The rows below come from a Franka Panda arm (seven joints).
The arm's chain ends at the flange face. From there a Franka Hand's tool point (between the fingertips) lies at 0.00 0.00 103.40 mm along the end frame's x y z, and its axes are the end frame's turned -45 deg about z.
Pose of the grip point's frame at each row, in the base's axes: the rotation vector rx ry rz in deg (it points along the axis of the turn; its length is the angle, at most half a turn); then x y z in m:
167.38, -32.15, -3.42, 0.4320, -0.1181, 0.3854
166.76, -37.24, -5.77, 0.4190, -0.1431, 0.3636
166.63, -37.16, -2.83, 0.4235, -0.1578, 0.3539
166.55, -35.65, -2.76, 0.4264, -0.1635, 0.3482
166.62, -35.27, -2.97, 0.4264, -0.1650, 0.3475
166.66, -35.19, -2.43, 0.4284, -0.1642, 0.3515
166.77, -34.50, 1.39, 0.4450, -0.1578, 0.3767
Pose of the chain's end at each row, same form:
142.22, -93.68, 2.27, 0.4393, -0.1021, 0.4873
139.25, -97.82, -0.16, 0.4293, -0.1288, 0.4655
139.71, -98.09, 2.67, 0.4304, -0.1423, 0.4559
140.25, -96.69, 2.96, 0.4333, -0.1472, 0.4501
140.42, -96.33, 2.77, 0.4335, -0.1488, 0.4494
140.59, -96.34, 3.26, 0.4348, -0.1479, 0.4534
141.67, -96.24, 6.85, 0.4469, -0.1404, 0.4786

